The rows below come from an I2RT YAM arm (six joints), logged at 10 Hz.
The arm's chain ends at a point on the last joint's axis. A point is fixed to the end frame.
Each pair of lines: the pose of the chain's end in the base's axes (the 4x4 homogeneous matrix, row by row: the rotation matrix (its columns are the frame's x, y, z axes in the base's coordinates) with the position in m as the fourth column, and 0 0 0 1 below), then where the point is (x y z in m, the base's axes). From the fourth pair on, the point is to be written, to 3 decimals.
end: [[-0.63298, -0.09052, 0.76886, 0.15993], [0.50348, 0.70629, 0.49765, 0.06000], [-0.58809, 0.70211, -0.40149, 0.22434], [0, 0, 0, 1]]
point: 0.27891 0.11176 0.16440
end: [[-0.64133, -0.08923, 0.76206, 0.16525], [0.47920, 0.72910, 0.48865, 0.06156], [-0.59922, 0.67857, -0.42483, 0.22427], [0, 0, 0, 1]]
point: 0.28336 0.11201 0.16157
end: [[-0.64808, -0.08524, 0.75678, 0.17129], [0.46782, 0.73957, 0.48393, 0.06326], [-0.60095, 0.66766, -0.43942, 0.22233], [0, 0, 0, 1]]
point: 0.28869 0.11303 0.15777
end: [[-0.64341, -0.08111, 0.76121, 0.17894], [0.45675, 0.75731, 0.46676, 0.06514], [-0.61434, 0.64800, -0.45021, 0.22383], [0, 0, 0, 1]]
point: 0.297 0.112 0.158
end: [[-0.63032, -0.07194, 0.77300, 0.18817], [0.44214, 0.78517, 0.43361, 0.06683], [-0.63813, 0.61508, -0.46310, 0.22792], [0, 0, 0, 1]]
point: 0.307 0.109 0.161
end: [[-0.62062, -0.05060, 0.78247, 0.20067], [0.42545, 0.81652, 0.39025, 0.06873], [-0.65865, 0.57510, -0.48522, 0.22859], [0, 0, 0, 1]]
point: 0.321 0.105 0.160
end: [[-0.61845, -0.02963, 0.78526, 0.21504], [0.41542, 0.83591, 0.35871, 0.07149], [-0.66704, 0.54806, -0.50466, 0.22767], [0, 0, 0, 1]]
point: 0.335 0.103 0.157
